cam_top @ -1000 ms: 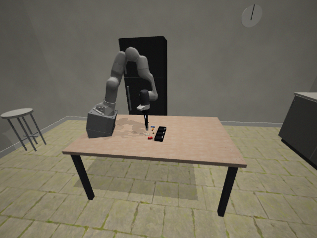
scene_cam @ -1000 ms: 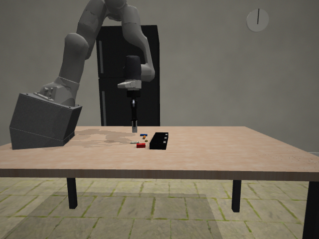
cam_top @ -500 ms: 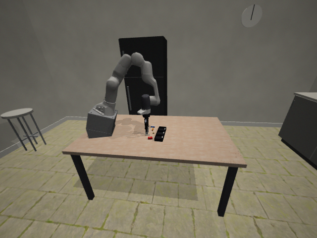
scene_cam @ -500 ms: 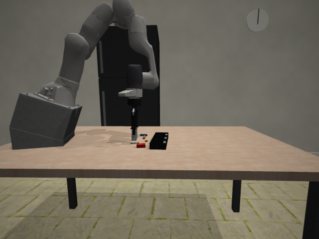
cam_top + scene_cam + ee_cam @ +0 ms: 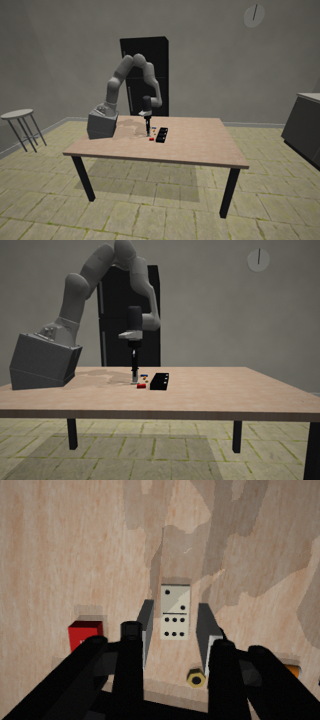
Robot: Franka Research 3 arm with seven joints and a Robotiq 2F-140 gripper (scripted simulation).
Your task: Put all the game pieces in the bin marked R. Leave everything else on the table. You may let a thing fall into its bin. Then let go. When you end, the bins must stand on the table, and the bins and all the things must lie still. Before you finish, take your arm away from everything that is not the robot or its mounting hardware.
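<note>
Now: hand 4 cm above the white domino. Also, from my hand: red block: 7 cm ahead, 6 cm to the right, 4 cm below; then orange piece: 11 cm to the left, 4 cm below, 1 cm ahead; then brass nut: 5 cm to the left, 5 cm ahead, 4 cm below.
</note>
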